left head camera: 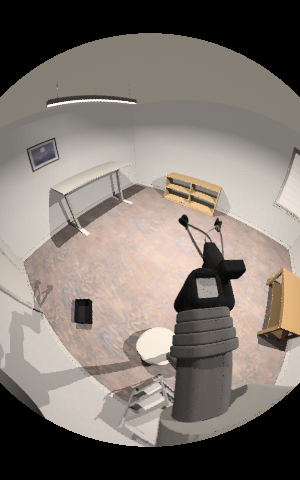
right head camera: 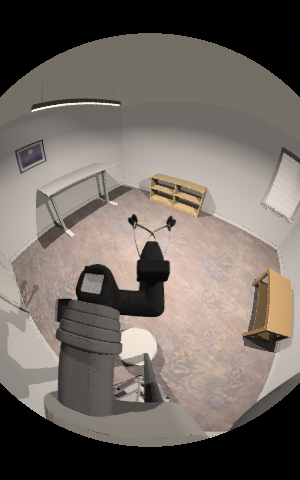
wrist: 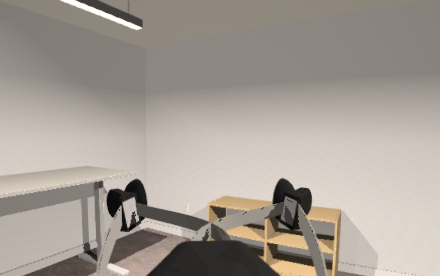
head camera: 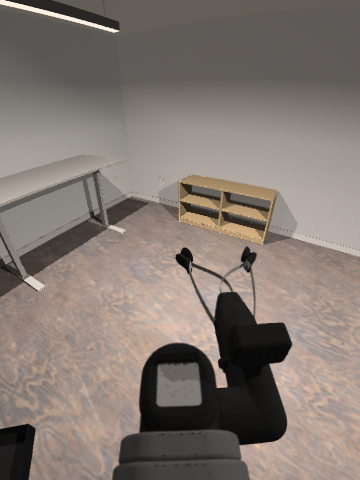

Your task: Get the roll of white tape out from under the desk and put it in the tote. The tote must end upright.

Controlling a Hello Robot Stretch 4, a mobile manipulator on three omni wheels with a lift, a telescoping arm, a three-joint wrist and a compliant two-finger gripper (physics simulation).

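Places are measured from the robot's base along level axes (x left, y ahead, z down), in metres.
Pixels of known places: gripper, fingertip midpoint: [left head camera: 199, 217] [right head camera: 151, 216] [wrist: 210, 196] [head camera: 215, 250]; robot's base, link origin: [left head camera: 156, 344] [right head camera: 136, 345].
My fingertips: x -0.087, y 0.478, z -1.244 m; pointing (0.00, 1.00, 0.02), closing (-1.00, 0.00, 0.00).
Ahead of a thing's pixels: the offset from my fingertips to its middle. "pt": to the spot under its first point. Level surfaces: height alone.
The desk {dz +0.322 m} [head camera: 55, 176] [left head camera: 92, 177] [right head camera: 75, 179] [wrist: 60, 180] has a pale top on grey legs and stands along the left wall. The roll of white tape does not show in any view; part of the floor under the desk is in dark shadow. The black tote {dz +1.222, dx +0.989, dy -0.215 m} [head camera: 29, 452] [left head camera: 90, 311] stands upright on the floor at lower left in the left head view, its opening facing up. In the right head view the wrist mostly hides it. My gripper [head camera: 216, 259] [left head camera: 201, 222] [right head camera: 152, 222] [wrist: 210, 196] is open and empty, raised in the air, pointing toward the bookshelf, with the desk to its left.
A low wooden bookshelf [head camera: 227, 185] [left head camera: 194, 180] [right head camera: 179, 181] [wrist: 240, 203] stands against the far wall, right of the desk. A wooden bench-like piece {pt dz +0.821, dx -1.650, dy -0.306 m} [left head camera: 292, 300] [right head camera: 280, 305] stands at the right. A metal-framed cart stands near the bottom of the left head view.
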